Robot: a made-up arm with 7 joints.
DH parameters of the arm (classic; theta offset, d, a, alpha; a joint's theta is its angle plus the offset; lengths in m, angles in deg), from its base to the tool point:
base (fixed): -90 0.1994 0 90
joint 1: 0 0.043 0.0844 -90
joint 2: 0 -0.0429 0.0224 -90
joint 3: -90 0.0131 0.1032 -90
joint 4: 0 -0.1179 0.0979 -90
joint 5: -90 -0.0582 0.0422 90
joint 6: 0 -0.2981 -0.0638 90
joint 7: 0 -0.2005 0.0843 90
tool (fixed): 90 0.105 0 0
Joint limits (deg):
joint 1: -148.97..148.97
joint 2: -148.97..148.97
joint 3: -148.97..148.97
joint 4: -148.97..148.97
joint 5: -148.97..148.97
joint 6: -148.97..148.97
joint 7: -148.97..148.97
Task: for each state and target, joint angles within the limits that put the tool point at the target. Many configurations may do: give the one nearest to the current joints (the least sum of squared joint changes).
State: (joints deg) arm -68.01 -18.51 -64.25 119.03 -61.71 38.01 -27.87
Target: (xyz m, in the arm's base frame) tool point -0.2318 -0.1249 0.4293
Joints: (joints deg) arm -53.02 -45.10 -94.73 97.45 -79.52 43.94 -25.06
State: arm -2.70 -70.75 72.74 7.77 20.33 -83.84 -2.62
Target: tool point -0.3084 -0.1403 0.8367
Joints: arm 11.21 -65.70 42.81 1.70 43.04 -86.65 -5.82
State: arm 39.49 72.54 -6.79 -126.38 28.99 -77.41 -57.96
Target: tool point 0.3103 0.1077 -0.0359
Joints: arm 40.20 73.56 -16.54 -133.55 -13.81 -82.70 -71.14
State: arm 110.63 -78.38 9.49 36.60 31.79 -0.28 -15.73
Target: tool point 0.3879 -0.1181 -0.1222
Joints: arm 126.86 -83.45 -18.34 43.88 45.78 4.20 -24.82
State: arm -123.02 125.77 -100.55 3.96 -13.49 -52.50 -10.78
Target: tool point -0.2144 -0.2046 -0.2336
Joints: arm -108.51 130.90 -77.84 9.32 -36.61 -55.60 -7.35
